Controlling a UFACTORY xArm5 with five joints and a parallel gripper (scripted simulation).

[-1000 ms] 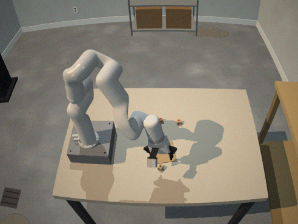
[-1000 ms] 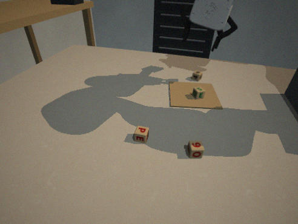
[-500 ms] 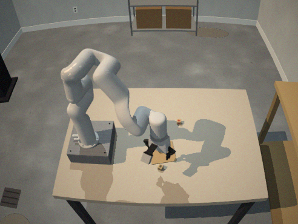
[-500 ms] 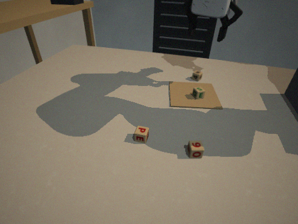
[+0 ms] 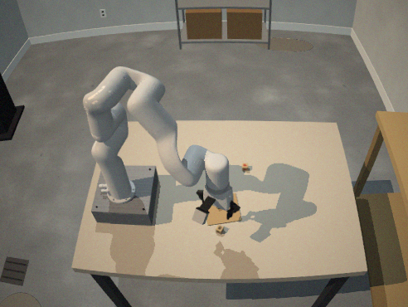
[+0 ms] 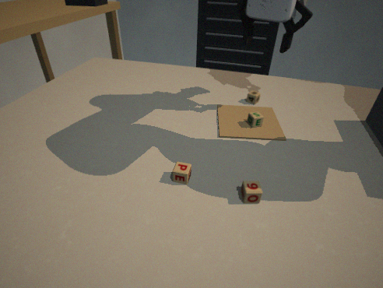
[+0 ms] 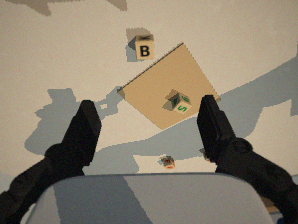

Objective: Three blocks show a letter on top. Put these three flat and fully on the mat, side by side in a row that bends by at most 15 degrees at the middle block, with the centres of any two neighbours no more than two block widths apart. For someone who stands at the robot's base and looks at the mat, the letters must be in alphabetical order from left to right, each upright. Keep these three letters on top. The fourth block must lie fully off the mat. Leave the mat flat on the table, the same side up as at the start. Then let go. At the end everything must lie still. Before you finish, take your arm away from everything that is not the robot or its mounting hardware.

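My gripper is now 13 cm above the green-marked block, 12 cm to the right of it and 1 cm short of it. Round my hand: tan mat: 15 cm below, 10 cm to the left, 2 cm ahead; then red-marked block: 34 cm to the left, 14 cm below, 3 cm ahead.
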